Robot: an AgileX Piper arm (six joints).
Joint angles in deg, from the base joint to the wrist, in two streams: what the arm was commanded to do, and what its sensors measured. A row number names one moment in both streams.
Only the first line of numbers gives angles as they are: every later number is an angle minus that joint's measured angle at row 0.
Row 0, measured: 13.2 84.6 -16.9 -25.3 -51.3 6.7
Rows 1 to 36, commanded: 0.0 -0.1 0.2 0.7 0.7 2.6; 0.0 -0.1 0.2 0.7 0.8 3.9; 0.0 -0.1 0.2 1.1 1.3 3.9; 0.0 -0.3 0.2 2.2 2.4 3.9; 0.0 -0.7 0.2 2.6 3.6 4.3; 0.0 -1.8 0.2 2.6 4.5 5.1; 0.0 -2.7 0.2 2.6 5.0 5.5; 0.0 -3.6 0.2 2.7 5.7 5.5; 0.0 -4.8 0.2 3.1 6.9 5.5; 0.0 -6.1 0.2 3.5 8.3 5.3; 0.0 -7.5 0.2 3.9 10.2 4.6; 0.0 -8.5 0.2 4.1 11.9 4.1; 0.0 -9.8 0.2 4.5 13.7 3.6; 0.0 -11.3 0.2 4.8 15.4 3.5; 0.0 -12.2 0.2 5.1 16.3 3.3; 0.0 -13.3 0.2 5.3 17.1 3.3; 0.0 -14.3 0.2 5.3 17.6 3.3; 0.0 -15.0 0.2 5.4 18.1 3.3; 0.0 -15.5 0.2 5.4 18.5 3.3; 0.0 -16.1 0.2 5.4 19.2 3.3; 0.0 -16.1 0.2 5.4 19.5 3.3; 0.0 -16.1 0.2 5.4 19.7 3.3; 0.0 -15.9 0.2 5.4 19.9 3.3; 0.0 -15.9 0.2 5.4 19.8 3.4; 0.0 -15.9 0.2 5.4 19.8 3.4; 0.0 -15.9 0.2 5.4 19.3 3.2; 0.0 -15.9 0.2 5.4 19.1 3.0; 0.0 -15.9 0.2 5.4 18.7 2.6; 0.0 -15.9 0.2 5.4 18.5 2.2; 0.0 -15.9 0.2 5.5 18.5 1.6; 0.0 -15.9 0.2 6.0 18.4 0.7; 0.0 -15.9 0.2 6.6 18.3 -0.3; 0.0 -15.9 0.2 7.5 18.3 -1.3; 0.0 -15.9 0.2 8.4 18.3 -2.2; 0.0 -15.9 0.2 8.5 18.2 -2.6; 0.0 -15.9 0.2 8.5 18.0 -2.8
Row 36, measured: 0.0 -14.9 0.4 6.4 22.7 0.1
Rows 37 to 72, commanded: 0.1 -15.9 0.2 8.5 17.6 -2.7; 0.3 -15.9 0.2 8.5 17.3 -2.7; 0.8 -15.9 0.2 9.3 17.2 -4.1; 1.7 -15.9 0.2 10.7 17.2 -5.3; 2.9 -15.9 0.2 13.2 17.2 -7.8; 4.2 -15.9 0.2 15.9 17.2 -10.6; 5.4 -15.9 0.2 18.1 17.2 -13.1; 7.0 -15.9 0.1 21.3 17.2 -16.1; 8.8 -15.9 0.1 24.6 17.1 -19.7; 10.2 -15.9 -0.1 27.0 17.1 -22.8; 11.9 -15.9 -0.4 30.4 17.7 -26.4; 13.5 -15.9 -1.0 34.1 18.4 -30.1; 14.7 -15.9 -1.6 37.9 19.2 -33.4; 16.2 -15.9 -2.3 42.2 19.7 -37.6; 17.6 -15.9 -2.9 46.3 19.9 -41.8; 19.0 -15.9 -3.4 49.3 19.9 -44.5; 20.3 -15.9 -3.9 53.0 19.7 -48.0; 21.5 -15.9 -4.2 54.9 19.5 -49.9; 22.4 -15.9 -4.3 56.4 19.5 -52.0; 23.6 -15.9 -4.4 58.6 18.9 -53.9; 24.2 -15.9 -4.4 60.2 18.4 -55.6; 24.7 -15.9 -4.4 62.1 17.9 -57.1; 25.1 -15.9 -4.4 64.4 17.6 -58.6; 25.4 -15.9 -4.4 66.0 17.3 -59.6; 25.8 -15.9 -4.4 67.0 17.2 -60.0; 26.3 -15.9 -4.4 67.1 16.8 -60.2; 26.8 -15.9 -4.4 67.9 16.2 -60.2; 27.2 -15.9 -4.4 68.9 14.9 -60.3; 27.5 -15.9 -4.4 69.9 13.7 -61.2; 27.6 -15.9 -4.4 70.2 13.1 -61.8; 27.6 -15.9 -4.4 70.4 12.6 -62.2; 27.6 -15.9 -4.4 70.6 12.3 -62.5; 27.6 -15.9 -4.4 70.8 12.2 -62.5; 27.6 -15.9 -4.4 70.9 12.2 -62.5; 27.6 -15.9 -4.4 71.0 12.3 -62.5; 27.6 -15.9 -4.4 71.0 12.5 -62.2
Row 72, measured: 27.4 -14.9 -3.1 72.4 19.4 -60.9
